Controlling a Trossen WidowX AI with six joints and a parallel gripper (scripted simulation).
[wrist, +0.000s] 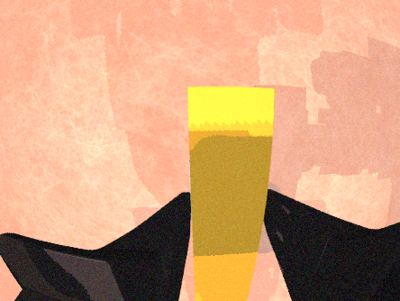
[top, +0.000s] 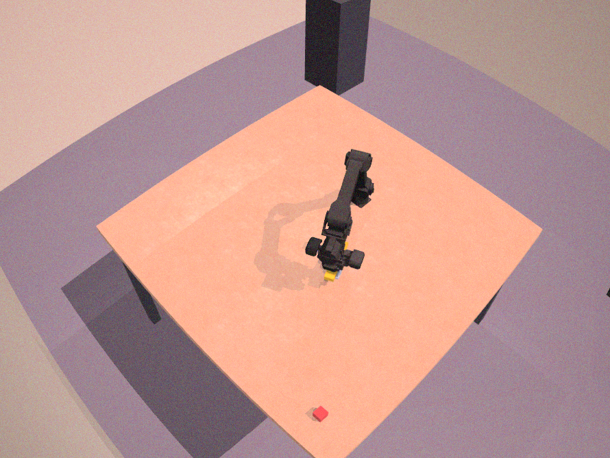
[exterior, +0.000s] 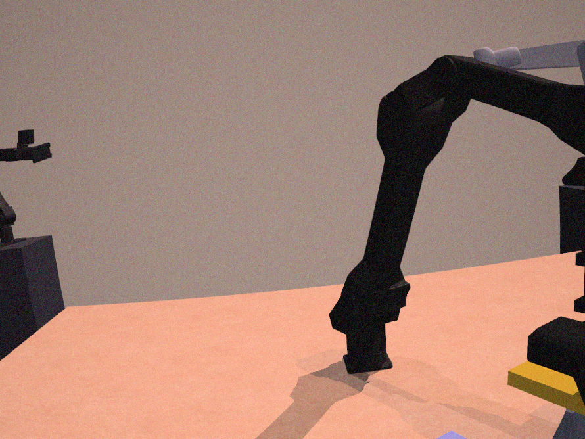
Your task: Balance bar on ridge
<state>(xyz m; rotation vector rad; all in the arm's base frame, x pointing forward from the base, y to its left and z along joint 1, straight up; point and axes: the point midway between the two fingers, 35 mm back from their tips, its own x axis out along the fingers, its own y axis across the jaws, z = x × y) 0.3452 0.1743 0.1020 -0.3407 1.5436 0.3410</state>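
The yellow bar is 30 mm behind my gripper tip and 10 mm to the right of it. Round my gripper tip: small red cube 390 mm ahead, 330 mm to the left, 50 mm below; purple cube 140 mm to the right, 50 mm below, 50 mm behind.
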